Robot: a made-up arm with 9 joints. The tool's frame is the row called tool.
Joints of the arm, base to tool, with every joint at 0 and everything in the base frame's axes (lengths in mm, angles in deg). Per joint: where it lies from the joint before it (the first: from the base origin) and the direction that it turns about. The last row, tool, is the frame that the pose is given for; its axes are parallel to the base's.
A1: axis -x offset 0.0 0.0 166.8
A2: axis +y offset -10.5 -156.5 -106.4
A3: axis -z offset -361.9 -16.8 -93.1
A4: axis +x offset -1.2 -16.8 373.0
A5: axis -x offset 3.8 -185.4 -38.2
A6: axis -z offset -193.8 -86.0 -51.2
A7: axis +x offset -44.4 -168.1 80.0
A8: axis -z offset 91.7 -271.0 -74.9
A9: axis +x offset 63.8 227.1 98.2
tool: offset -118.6 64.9 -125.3
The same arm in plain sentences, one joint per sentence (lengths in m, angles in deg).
The arm has nine revolute joints in a row. What follows holds with every joint at zero, and every direction is one of the base frame's. Joint 1 sits 0.1668 m along +z from the base frame's origin and turns about -x. Joint 2 sits 0.0105 m along -x and 0.1565 m along -y and 0.1064 m along -z from joint 1 and turns about +y. Joint 3 sits 0.3619 m along -x and 0.0168 m along -y and 0.0931 m along -z from joint 2 and turns about -z. Joint 4 sits 0.0012 m along -x and 0.0168 m along -y and 0.373 m along +z from joint 3 and turns about +x. Joint 5 sits 0.0038 m along +x and 0.1854 m along -y and 0.0382 m along -z from joint 4 and turns about -x. Joint 6 sits 0.1938 m along -x and 0.086 m along -y and 0.0512 m along -z from joint 5 and turns about -z. Joint 7 sits 0.0444 m along -x and 0.1681 m along -y and 0.08 m along +z from joint 6 and turns about +x. Joint 8 sits 0.0917 m along +x and 0.271 m along -y and 0.0749 m along -z from joint 7 and turns about -z. Joint 9 sits 0.0638 m along +x and 0.2271 m along +y and 0.0982 m along +z from joint 8 and turns about +x. The tool frame, which is the frame that the pose is given for, sits 0.1186 m along -x and 0.0649 m along +y and 0.1253 m along -z from joint 9; its axes are parallel to the base frame's.
